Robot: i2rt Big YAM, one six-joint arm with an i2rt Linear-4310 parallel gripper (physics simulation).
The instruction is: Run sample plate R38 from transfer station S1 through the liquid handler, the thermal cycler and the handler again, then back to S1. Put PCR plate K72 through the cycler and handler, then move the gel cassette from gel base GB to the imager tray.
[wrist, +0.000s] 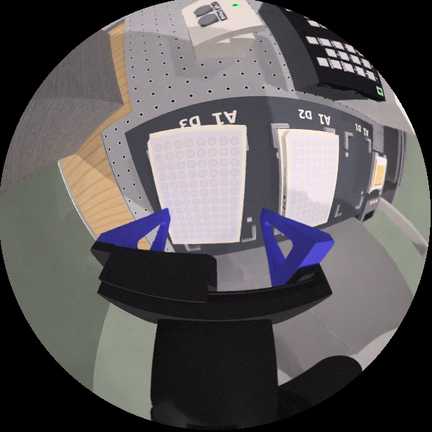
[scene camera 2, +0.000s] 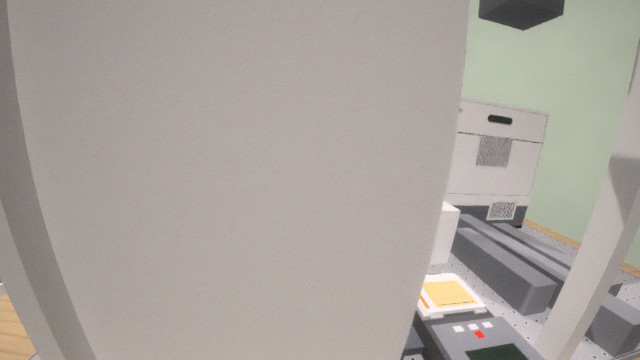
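Note:
My gripper point(wrist: 214, 213) is open, its blue fingertips near the lower end of a white well plate point(wrist: 200, 185) at position D3, with nothing gripped. A second white well plate point(wrist: 312, 175) sits at D2 on the same dark deck point(wrist: 261, 155); its side label is partly readable and begins with K7. The D1 position has corner brackets and no plate. The gel cassette point(scene camera 2: 450, 293) point(wrist: 380, 172), a yellow slab in a white tray, rests on a grey base point(scene camera 2: 492, 330). The gripper does not show in the scene view, where a large pale surface hides much.
A beige device point(wrist: 225, 30) with two round grey buttons and a black keypad unit point(wrist: 345, 60) stand beyond the deck. In the scene view a white cabinet instrument point(scene camera 2: 495, 175) stands at the back, with long grey blocks point(scene camera 2: 505, 270) before it. A pale post point(scene camera 2: 590, 270) rises at right.

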